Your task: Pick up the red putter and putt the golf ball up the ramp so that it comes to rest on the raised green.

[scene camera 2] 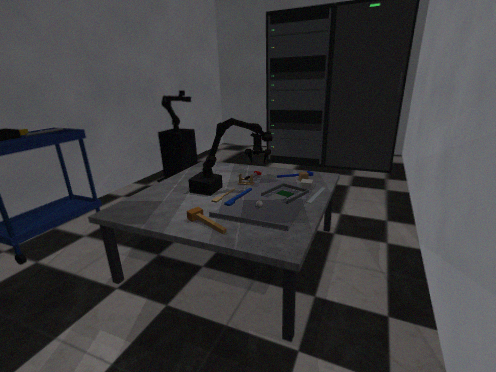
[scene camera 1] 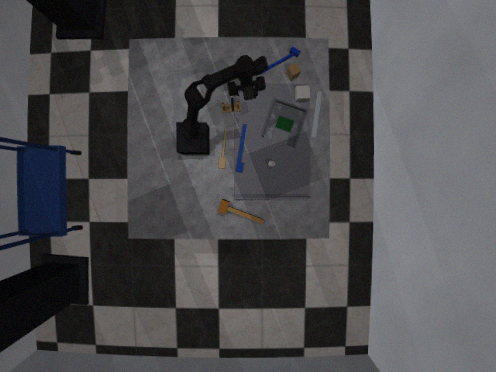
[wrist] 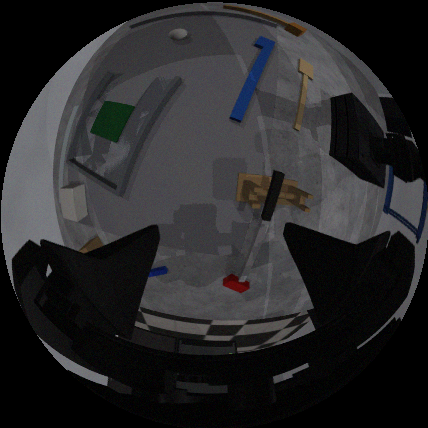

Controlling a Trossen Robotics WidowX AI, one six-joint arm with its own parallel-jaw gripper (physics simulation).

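Where they show: gripper, fingertip midpoint: [scene camera 2: 258, 163] [wrist: 223, 230]; arm's base, origin of the base link: [scene camera 2: 207, 176] [scene camera 1: 192, 133] [wrist: 374, 149].
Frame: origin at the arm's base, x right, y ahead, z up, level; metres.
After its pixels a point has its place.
The red putter [wrist: 236, 283] @(x -0.409, y 0.211, z -0.069 m) [scene camera 2: 257, 173] @(x -0.402, y 0.213, z -0.079 m) leans with its black grip [wrist: 273, 195] @(x -0.195, y 0.225, z -0.041 m) [scene camera 1: 232, 104] @(x -0.193, y 0.224, z -0.040 m) over a wooden stand [wrist: 243, 187] @(x -0.201, y 0.263, z -0.080 m) and its red head beyond, towards the table's far side. My gripper [scene camera 1: 247, 88] @(x -0.210, y 0.308, z 0.072 m) [scene camera 2: 258, 159] @(x -0.210, y 0.308, z 0.072 m) [wrist: 223, 230] @(x -0.210, y 0.308, z 0.072 m) is wide open and empty, above the table beside the putter; in the wrist view the shaft shows between the fingers, below them. The white golf ball [scene camera 1: 271, 163] @(x 0.150, y 0.477, z -0.054 m) [scene camera 2: 259, 204] @(x 0.168, y 0.489, z -0.070 m) [wrist: 178, 34] @(x 0.133, y 0.470, z -0.066 m) rests on the grey platform [scene camera 1: 250, 185] [scene camera 2: 250, 220] @(x 0.366, y 0.524, z -0.077 m). The green [scene camera 1: 285, 124] @(x -0.103, y 0.558, z -0.089 m) [scene camera 2: 285, 193] @(x -0.106, y 0.560, z -0.090 m) [wrist: 113, 121] @(x -0.113, y 0.537, z -0.090 m) lies inside grey rails.
A blue bar tool [scene camera 1: 242, 150] @(x 0.075, y 0.296, z -0.083 m) [wrist: 252, 80] @(x 0.005, y 0.292, z -0.082 m) and a wooden spatula [scene camera 1: 222, 162] @(x 0.155, y 0.174, z -0.088 m) [wrist: 306, 69] @(x 0.146, y 0.171, z -0.089 m) lie near the arm base. An orange mallet [scene camera 1: 224, 206] @(x 0.425, y 0.203, z -0.047 m) [scene camera 2: 195, 215] @(x 0.452, y 0.215, z -0.067 m) lies in front. A blue mallet [scene camera 1: 294, 51] @(x -0.567, y 0.594, z -0.073 m), brown cube [scene camera 1: 293, 72] @(x -0.409, y 0.585, z -0.039 m), white block [scene camera 1: 302, 93] @(x -0.288, y 0.648, z -0.050 m) and pale strip [scene camera 1: 317, 115] @(x -0.175, y 0.762, z -0.096 m) lie right.
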